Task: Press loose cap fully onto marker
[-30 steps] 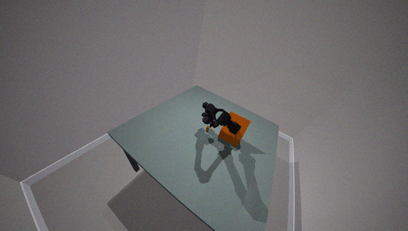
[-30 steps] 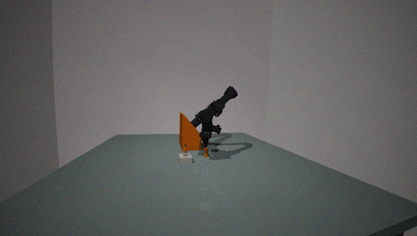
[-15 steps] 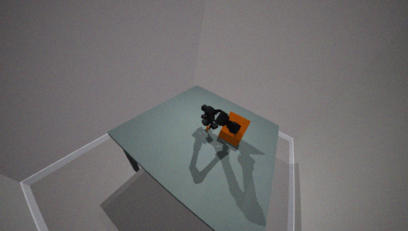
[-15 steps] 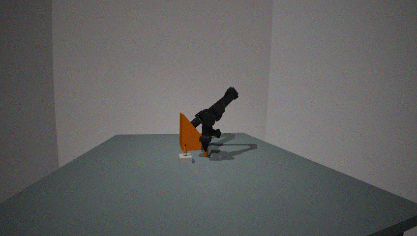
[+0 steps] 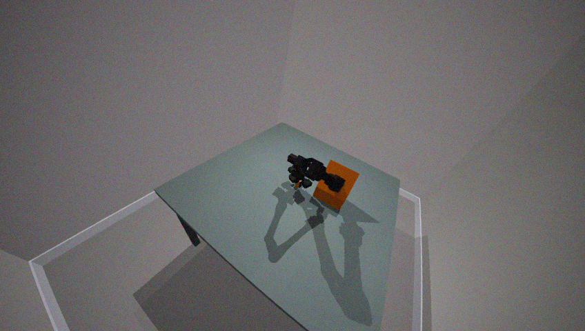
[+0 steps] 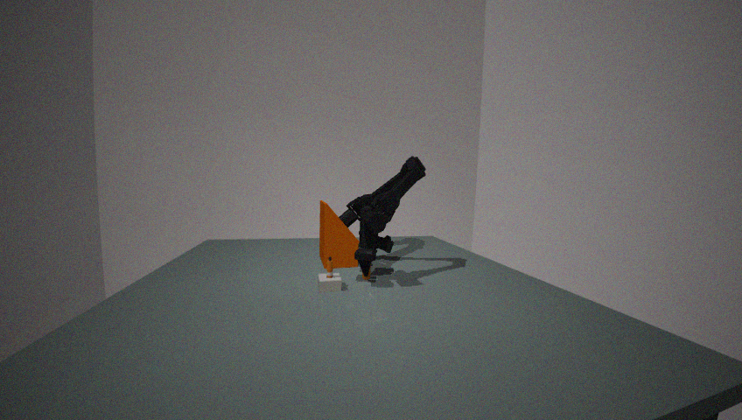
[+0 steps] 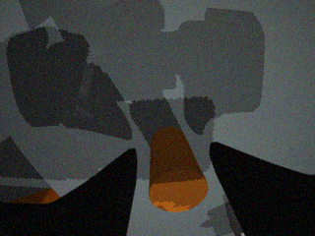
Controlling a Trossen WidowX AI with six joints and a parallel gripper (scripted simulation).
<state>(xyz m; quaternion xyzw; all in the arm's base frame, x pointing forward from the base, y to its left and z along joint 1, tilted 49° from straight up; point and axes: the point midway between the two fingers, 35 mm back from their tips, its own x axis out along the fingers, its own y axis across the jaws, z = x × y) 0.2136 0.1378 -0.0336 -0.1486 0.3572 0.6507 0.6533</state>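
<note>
My gripper tip is 7 cm short of the holder block and 13 cm to the left of it. The rest, counted from my gripper tip: orange cap 1 cm above.
</note>
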